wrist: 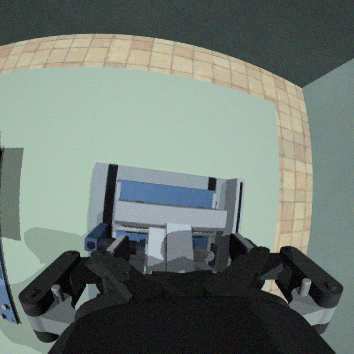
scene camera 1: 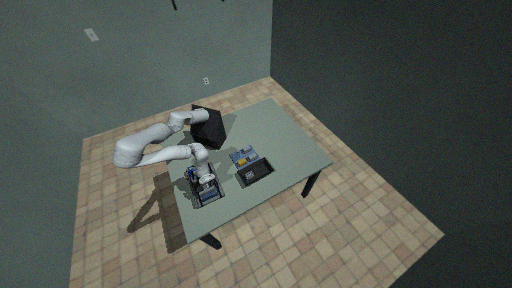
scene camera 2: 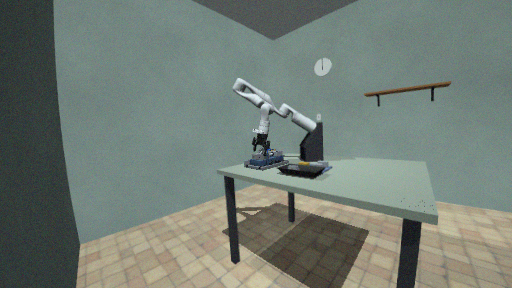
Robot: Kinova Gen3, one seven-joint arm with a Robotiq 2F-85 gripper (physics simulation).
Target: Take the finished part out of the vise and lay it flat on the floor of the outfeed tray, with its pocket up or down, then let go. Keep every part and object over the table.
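Frame: origin at the arm's base, x left, y back, z up, level; metres.
Seen in the pictures: gripper, fingertip midpoint: (wrist: 179, 246) (scene camera 1: 204, 187) (scene camera 2: 259, 152); arm's base, link origin: (scene camera 1: 203, 115) (scene camera 2: 313, 128).
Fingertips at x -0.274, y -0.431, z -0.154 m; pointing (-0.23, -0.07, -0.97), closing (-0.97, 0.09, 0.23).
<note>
Offsets run from my fingertips to a thing's top centre. "spot": to the spot under its first point.
The vise {dz -0.005, dx +0.017, dy +0.076 m} (scene camera 1: 210, 194) (scene camera 2: 264, 161) (wrist: 170, 214), with a blue body and grey jaws, stands on a grey base near one corner of the table. A light grey block, seemingly the finished part {dz +0.034, dx +0.013, dy +0.013 m} (wrist: 179, 241), shows at the vise, partly in shadow; its lower end is hidden by my gripper, and its pocket cannot be made out. My gripper (scene camera 1: 206, 185) (scene camera 2: 260, 148) (wrist: 179, 246) is open and points down just above the vise, its fingers to either side of the block. The black outfeed tray (scene camera 1: 264, 172) (scene camera 2: 301, 172) lies beside the vise, with a small grey piece {dz -0.057, dx +0.297, dy -0.085 m} (scene camera 1: 249, 175) inside.
A blue board with a yellow block (scene camera 1: 242, 162) (scene camera 2: 303, 163) and grey blocks {dz -0.060, dx +0.422, dy +0.116 m} (scene camera 1: 247, 149) lies behind the tray. The black arm pedestal (scene camera 1: 209, 129) (scene camera 2: 312, 145) stands at the back. A blue-ended black rod {spot: dz -0.006, dx +0.069, dy -0.012 m} (wrist: 95, 239) sticks out at the vise's left in the wrist view.
</note>
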